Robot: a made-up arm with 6 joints. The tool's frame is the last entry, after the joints.
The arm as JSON. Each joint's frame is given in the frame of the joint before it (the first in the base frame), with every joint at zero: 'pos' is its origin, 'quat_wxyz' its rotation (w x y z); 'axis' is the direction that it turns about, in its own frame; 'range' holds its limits. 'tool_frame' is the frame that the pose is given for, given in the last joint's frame.
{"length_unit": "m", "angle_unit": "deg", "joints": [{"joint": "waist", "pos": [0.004, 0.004, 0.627], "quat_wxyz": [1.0, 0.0, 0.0, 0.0], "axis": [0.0, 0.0, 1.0], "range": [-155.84, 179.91]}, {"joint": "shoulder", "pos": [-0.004, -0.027, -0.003], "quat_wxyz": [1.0, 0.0, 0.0, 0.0], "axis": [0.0, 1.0, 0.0], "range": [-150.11, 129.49]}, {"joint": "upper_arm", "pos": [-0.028, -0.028, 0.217], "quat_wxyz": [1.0, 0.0, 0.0, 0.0], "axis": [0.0, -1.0, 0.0], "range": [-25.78, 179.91]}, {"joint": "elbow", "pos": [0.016, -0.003, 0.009], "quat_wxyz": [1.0, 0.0, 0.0, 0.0], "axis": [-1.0, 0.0, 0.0], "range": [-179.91, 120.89]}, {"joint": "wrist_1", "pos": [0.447, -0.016, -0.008], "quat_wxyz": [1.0, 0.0, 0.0, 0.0], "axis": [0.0, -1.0, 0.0], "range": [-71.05, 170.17]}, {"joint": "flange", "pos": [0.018, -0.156, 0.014], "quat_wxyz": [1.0, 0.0, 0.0, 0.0], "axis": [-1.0, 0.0, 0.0], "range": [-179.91, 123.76]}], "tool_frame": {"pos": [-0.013, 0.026, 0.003], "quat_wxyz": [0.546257, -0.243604, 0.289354, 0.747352]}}
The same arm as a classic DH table. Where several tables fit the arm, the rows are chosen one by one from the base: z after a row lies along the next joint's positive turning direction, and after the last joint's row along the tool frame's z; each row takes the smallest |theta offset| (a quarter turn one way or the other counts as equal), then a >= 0, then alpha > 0; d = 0 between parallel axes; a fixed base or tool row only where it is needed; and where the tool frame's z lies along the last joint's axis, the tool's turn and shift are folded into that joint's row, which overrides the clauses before.
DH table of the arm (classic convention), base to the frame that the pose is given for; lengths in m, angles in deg. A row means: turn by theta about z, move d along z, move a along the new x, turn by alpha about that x. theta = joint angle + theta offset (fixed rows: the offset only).
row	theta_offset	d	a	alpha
base (fixed)	45.00	0.0000	0.0057	0.00
waist	-45.00	0.6240	-0.0040	-90.00
shoulder	82.65	0.0000	-0.2188	180.00
upper_arm	-7.35	0.0580	-0.0090	90.00
elbow	0.00	-0.4630	0.0080	-90.00
wrist_1	0.00	0.1720	-0.0140	90.00
flange	-45.62	-0.0060	0.0165	87.25
tool (fixed)	16.55	0.0204	0.0000	0.00
Joint limits (deg, base to tool): -155.84..179.91 -150.11..129.49 -25.78..179.91 -179.91..120.89 -71.05..170.17 -179.91..123.76

